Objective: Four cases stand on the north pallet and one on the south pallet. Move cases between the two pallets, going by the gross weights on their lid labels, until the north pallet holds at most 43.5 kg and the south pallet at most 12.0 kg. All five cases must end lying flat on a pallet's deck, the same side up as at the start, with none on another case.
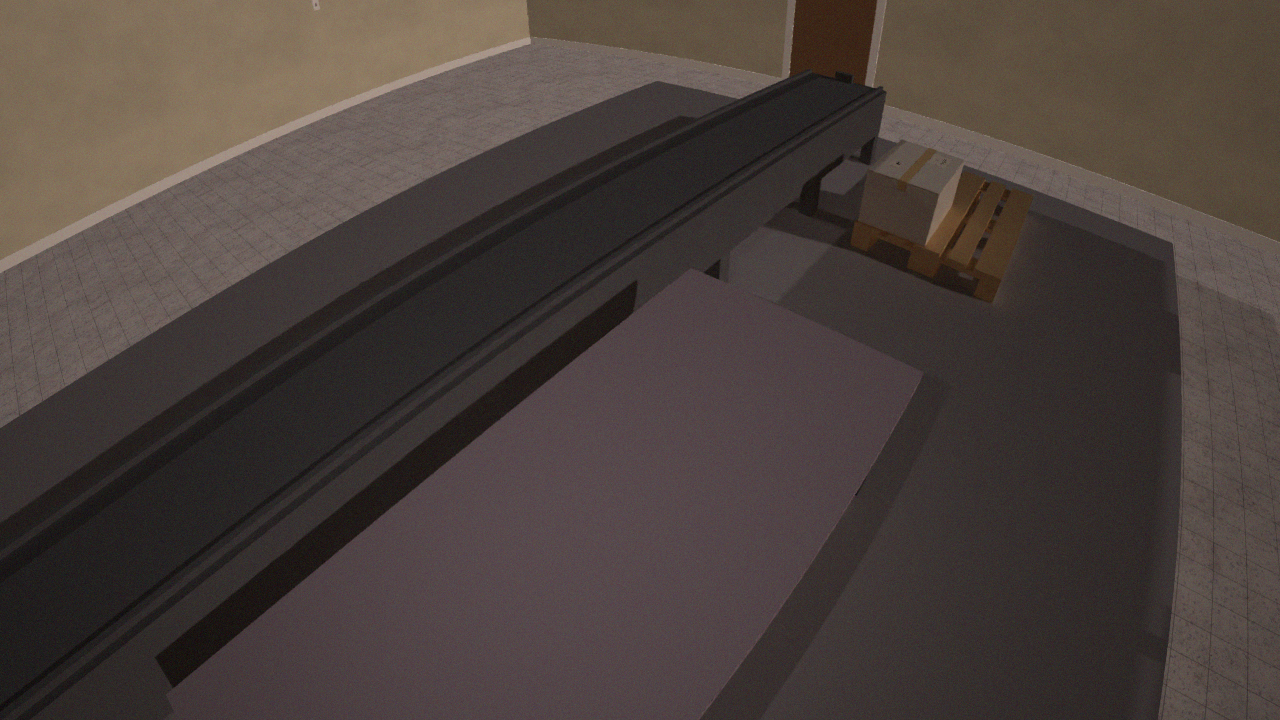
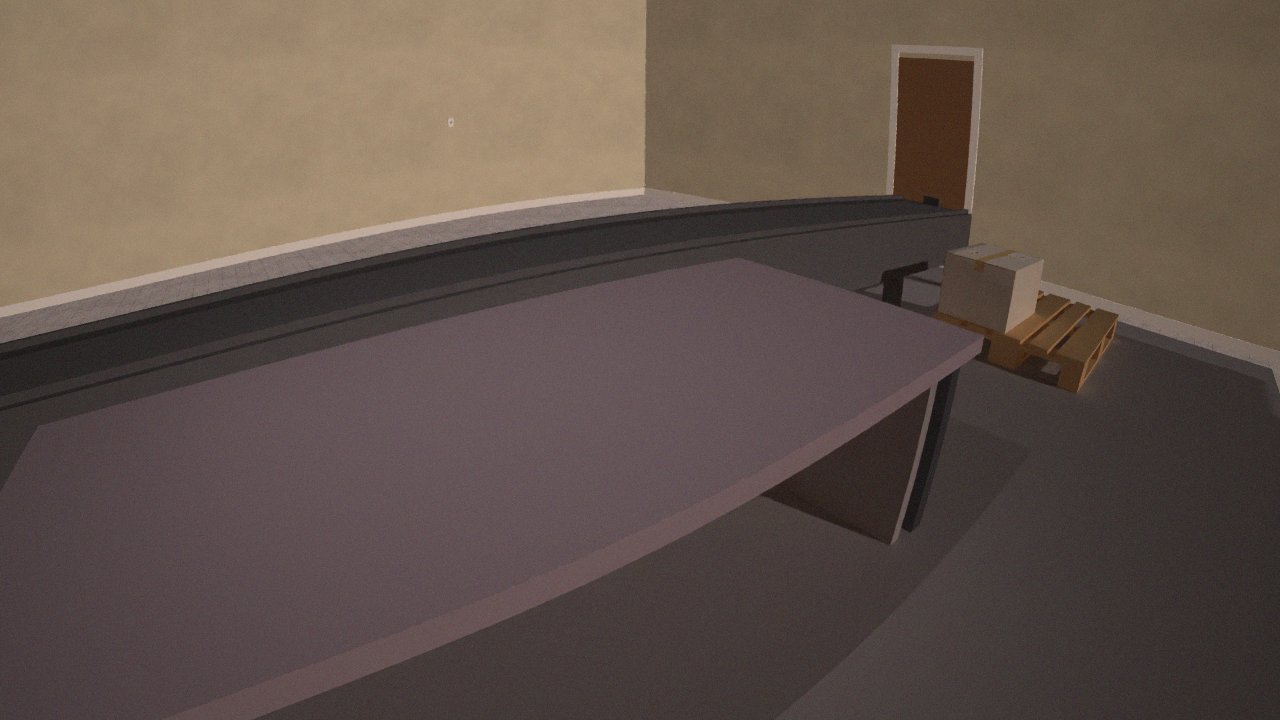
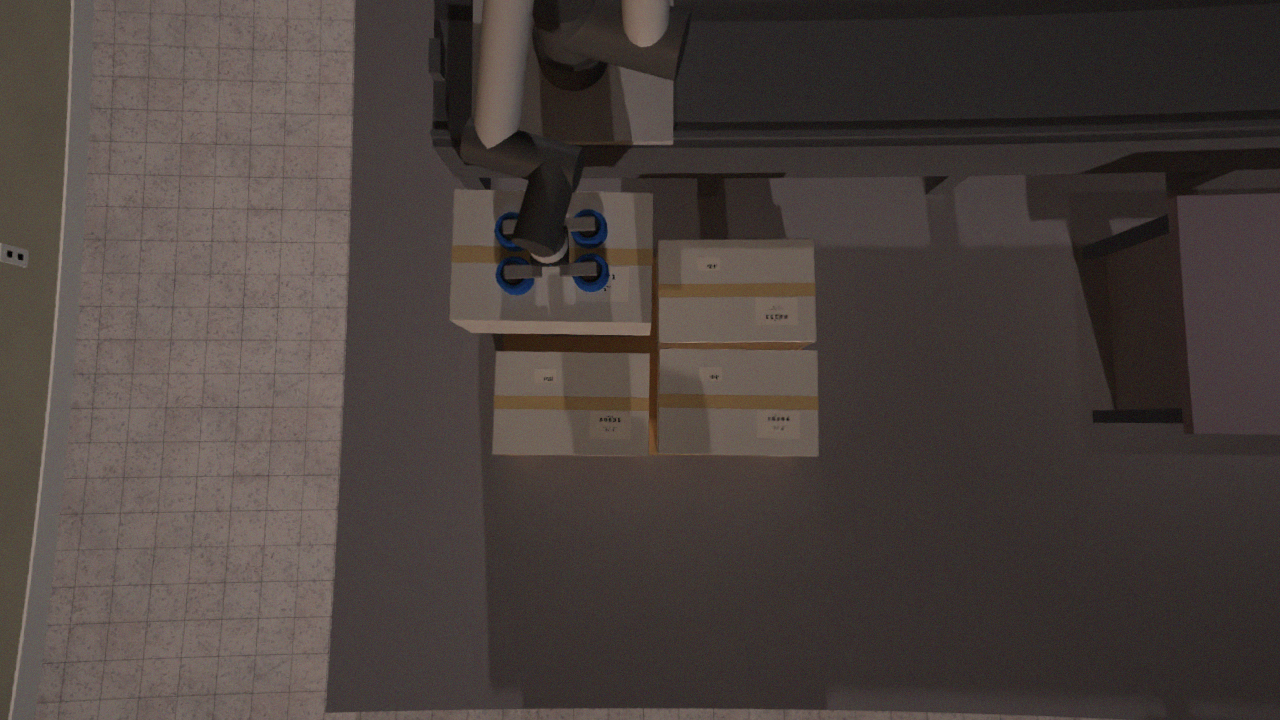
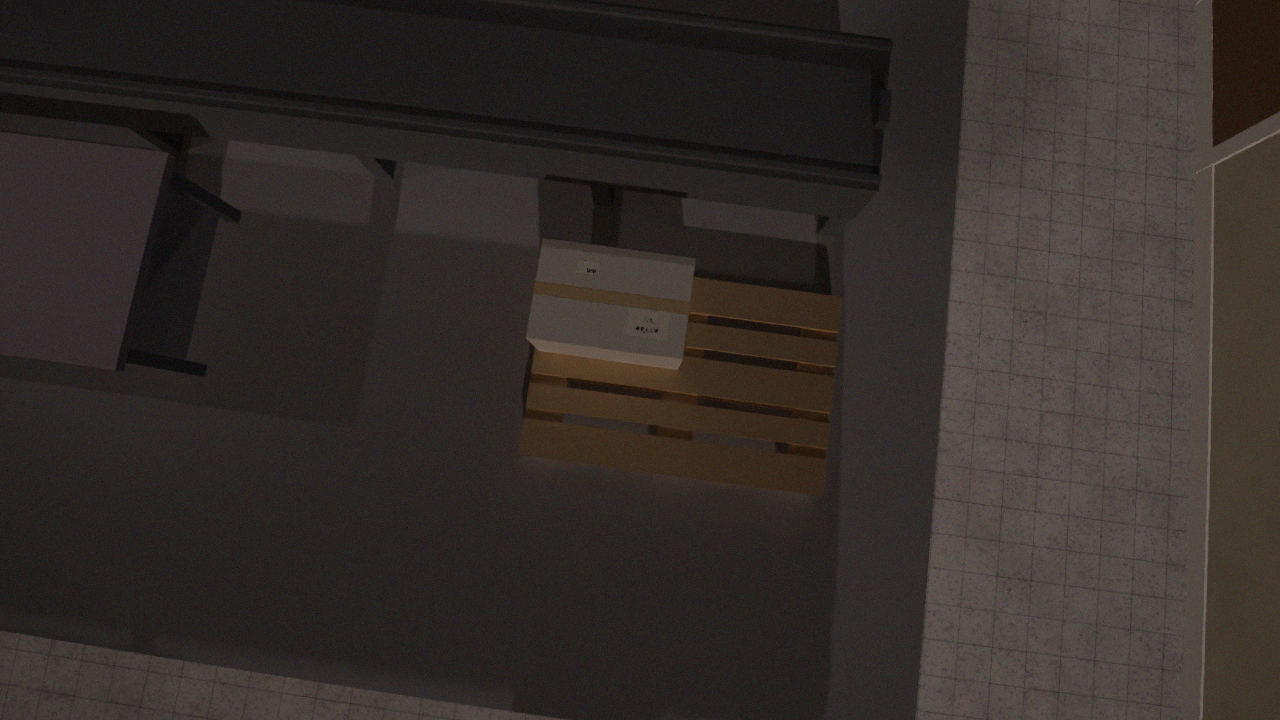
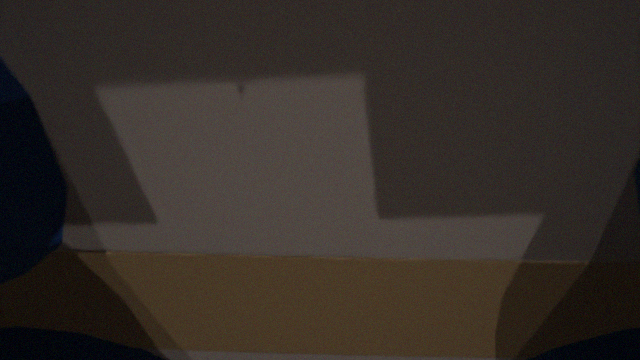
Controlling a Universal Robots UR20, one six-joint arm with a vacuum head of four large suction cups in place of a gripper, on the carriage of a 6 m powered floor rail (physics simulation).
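Places are measured from the arm's base along level axes (x back, y left, z down), in centimetres.
Pixels of known places: hand at its tool point: point(image 5: 337, 246).
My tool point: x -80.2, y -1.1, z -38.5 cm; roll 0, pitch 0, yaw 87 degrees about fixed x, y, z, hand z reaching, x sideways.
Note:
Behind a point stands the place of what it marks.
My suction head point(image 3: 551, 251) @(x -80.2, y -1.1, z -38.5 cm) is shut on a white case point(image 3: 474, 300) @(x -93.4, y -22.8, z -40.8 cm) point(image 5: 250, 150) @(x -75.3, y -2.9, z -40.7 cm) with a tan tape strip, holding it level above the north pallet point(image 3: 572, 342) @(x -95.1, y -3.8, z 42.5 cm) at its rail-side left corner. Its lid label is partly covered by a blue cup. Three cases remain on that pallet: one at right on the rail side point(image 3: 698, 315) @(x -88.9, y 44.4, z 12.9 cm), one at front left point(image 3: 537, 434) @(x -131.5, y -13.7, z 18.6 cm) and one at front right point(image 3: 698, 434) @(x -131.5, y 44.1, z 13.1 cm). The fifth case point(image 4: 581, 324) @(x -90.9, y 541.3, z 12.9 cm) point(image 1: 904, 205) @(x -83.2, y 522.3, z 24.9 cm) point(image 2: 975, 288) @(x -79.4, y 522.3, z 26.1 cm) lies flat on the south pallet point(image 4: 760, 385) @(x -100.2, y 611.8, z 42.7 cm) point(image 1: 1011, 234) @(x -136.0, y 573.3, z 42.6 cm) point(image 2: 1087, 344) @(x -135.4, y 551.7, z 42.6 cm), at its rail-side left corner. The label figures are too small to read.
The floor rail point(image 1: 537, 259) point(image 2: 537, 237) point(image 3: 939, 80) point(image 4: 537, 98) runs along both pallets. A mauve table point(image 1: 581, 492) @(x -80.8, y 300.0, z 4.0 cm) point(image 2: 492, 429) @(x -100.3, y 281.8, z 4.0 cm) point(image 3: 1235, 313) @(x -90.3, y 220.5, z 4.0 cm) point(image 4: 62, 250) @(x -90.8, y 355.4, z 4.0 cm) stands between the pallets, beside the rail. Bare deck shows on the south pallet, right of and in front of its case.

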